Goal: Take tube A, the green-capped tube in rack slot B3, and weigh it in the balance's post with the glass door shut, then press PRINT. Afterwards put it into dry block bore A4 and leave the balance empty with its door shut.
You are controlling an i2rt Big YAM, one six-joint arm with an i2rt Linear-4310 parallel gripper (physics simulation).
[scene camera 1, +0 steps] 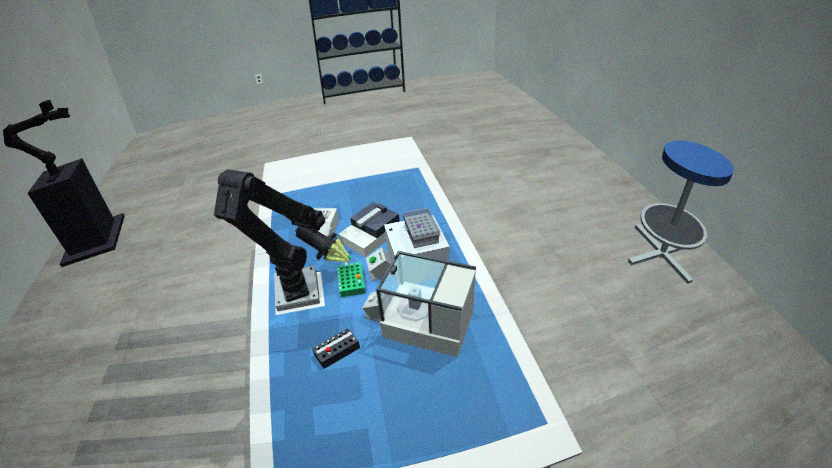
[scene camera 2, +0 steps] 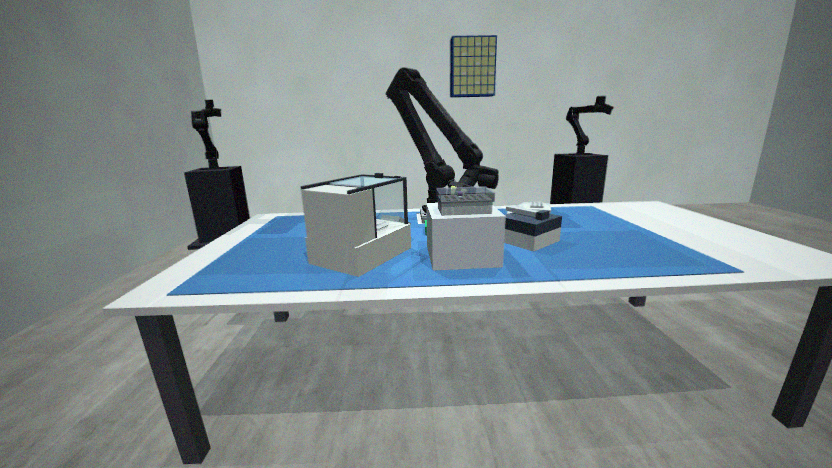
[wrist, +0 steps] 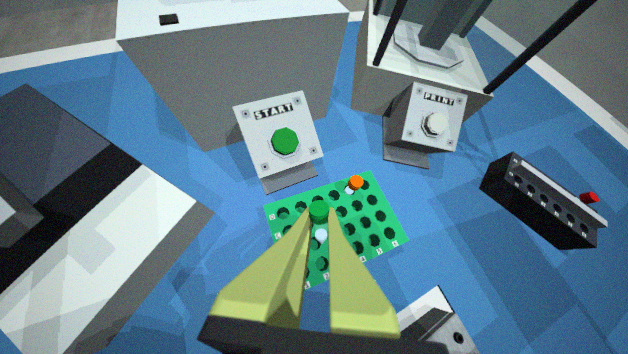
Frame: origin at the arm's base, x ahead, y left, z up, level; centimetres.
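Where they show: gripper, fingertip midpoint: (scene camera 1: pixel 349 260) (wrist: pixel 320 213); arm's base, origin of the base link: (scene camera 1: pixel 294 286).
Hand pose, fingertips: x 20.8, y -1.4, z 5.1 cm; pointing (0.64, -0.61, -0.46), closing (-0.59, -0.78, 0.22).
Observation:
Things, the pixels of their top centre, and the offset from my fingertips.
- green-capped tube, middle of its top: (wrist: pixel 326 221) (scene camera 1: pixel 346 256) dz +1.7, dx -0.8, dy +0.4 cm
- green rack, middle of its top: (wrist: pixel 337 223) (scene camera 1: pixel 350 276) dz -5.2, dx -1.1, dy -2.2 cm
- balance, middle of its top: (scene camera 1: pixel 411 272) (scene camera 2: pixel 366 175) dz +14.0, dx +12.0, dy -28.0 cm
- PRINT button, middle of its top: (wrist: pixel 441 117) dz -0.8, dx +1.7, dy -18.2 cm
- dry block, middle of its top: (scene camera 2: pixel 528 203) (scene camera 1: pixel 318 217) dz -1.3, dx -4.0, dy +31.2 cm
- orange-capped tube, middle of its top: (wrist: pixel 356 181) dz -2.8, dx +1.0, dy -5.6 cm
- START button box, middle of its top: (scene camera 2: pixel 459 186) (scene camera 1: pixel 402 224) dz +10.7, dx +19.0, dy -3.2 cm
- dark-and-white device, middle of its top: (scene camera 2: pixel 521 207) (scene camera 1: pixel 367 215) dz +1.9, dx +13.1, dy +18.8 cm
- black strip rack, middle of its top: (wrist: pixel 563 192) (scene camera 1: pixel 334 342) dz -3.5, dx -14.3, dy -28.7 cm
My gripper (scene camera 1: pixel 343 254) (wrist: pixel 320 213) is shut on the green-capped tube (scene camera 1: pixel 349 256) (wrist: pixel 319 210), holding it just below the cap, above the green rack (scene camera 1: pixel 352 291) (wrist: pixel 400 242). The tube's clear tip shows under the cap in the wrist view. The balance (scene camera 1: pixel 456 286) (scene camera 2: pixel 336 224) has glass panes and a grey post (scene camera 1: pixel 414 295) (wrist: pixel 440 27) on its pan; I cannot tell whether its door is shut. The PRINT button (wrist: pixel 436 123) is on a box in front of the balance. The dry block (scene camera 1: pixel 329 219) is partly hidden behind the arm in scene camera 1.
An orange-capped tube (wrist: pixel 355 182) stands in the rack. A START button box (scene camera 1: pixel 377 263) (wrist: pixel 278 134) stands beyond it, before a white box (scene camera 2: pixel 465 239) bearing a grey block. A dark-and-white device (scene camera 1: pixel 375 218) stands at one side, a black strip rack (scene camera 1: pixel 336 349) (wrist: pixel 540 205) at the other.

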